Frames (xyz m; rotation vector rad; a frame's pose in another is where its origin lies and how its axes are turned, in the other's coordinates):
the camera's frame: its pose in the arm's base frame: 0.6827 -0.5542 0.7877 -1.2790 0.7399 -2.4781
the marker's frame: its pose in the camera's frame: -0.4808 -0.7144 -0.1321 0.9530 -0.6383 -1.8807
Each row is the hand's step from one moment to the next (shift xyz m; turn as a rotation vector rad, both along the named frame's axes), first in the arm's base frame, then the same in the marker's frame.
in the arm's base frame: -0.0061 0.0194 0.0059 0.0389 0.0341 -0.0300
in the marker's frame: 0.0205 0.0022 -0.0048 0.0259 -0.0182 0.0507
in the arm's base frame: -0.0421 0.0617 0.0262 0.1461 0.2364 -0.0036
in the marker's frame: 0.0686 0.0067 -0.0389 0.2165 0.0270 0.1722
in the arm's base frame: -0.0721 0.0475 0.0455 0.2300 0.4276 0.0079
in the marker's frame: 0.0602 0.0163 -0.0751 0.3971 0.0513 0.2747
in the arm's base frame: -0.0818 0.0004 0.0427 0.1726 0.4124 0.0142
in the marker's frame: 0.0144 0.0138 -0.0901 0.3893 0.0398 0.2167
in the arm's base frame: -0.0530 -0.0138 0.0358 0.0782 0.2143 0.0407
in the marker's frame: -0.0036 0.0176 -0.0629 0.2073 0.0484 0.0914
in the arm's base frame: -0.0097 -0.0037 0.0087 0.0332 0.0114 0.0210
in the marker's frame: -0.0016 0.0053 -0.0123 0.0099 0.0297 0.0263
